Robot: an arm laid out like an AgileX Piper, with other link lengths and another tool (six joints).
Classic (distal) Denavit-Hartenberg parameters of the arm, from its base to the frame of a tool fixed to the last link. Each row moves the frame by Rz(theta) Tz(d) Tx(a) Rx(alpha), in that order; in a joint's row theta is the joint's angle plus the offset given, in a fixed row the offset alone. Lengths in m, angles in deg.
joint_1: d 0.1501; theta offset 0; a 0; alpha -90
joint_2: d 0; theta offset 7.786; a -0.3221; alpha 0
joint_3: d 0; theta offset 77.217; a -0.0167; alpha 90
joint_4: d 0.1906; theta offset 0; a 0; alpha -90
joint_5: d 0; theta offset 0; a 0; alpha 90
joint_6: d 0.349; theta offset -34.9; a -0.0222; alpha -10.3
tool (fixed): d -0.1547; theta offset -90; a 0; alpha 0
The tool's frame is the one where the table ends.
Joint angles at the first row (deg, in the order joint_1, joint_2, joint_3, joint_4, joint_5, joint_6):
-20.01, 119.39, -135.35, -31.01, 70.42, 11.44
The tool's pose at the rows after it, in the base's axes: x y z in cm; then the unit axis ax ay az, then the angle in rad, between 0 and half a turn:
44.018 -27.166 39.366 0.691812 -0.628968 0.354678 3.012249
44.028 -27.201 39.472 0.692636 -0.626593 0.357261 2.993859
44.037 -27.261 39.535 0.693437 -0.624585 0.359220 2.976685
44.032 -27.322 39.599 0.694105 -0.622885 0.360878 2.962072
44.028 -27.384 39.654 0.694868 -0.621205 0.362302 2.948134
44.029 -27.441 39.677 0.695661 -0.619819 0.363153 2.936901
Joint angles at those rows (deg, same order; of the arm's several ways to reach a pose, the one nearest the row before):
-19.79, 119.47, -135.37, -31.95, 70.42, 11.43
-19.51, 119.58, -135.37, -33.12, 70.43, 11.38
-19.29, 119.72, -135.38, -34.17, 70.45, 11.32
-19.12, 119.83, -135.37, -35.04, 70.46, 11.24
-18.98, 119.93, -135.38, -35.85, 70.48, 11.13
-18.88, 120.03, -135.37, -36.48, 70.49, 11.02

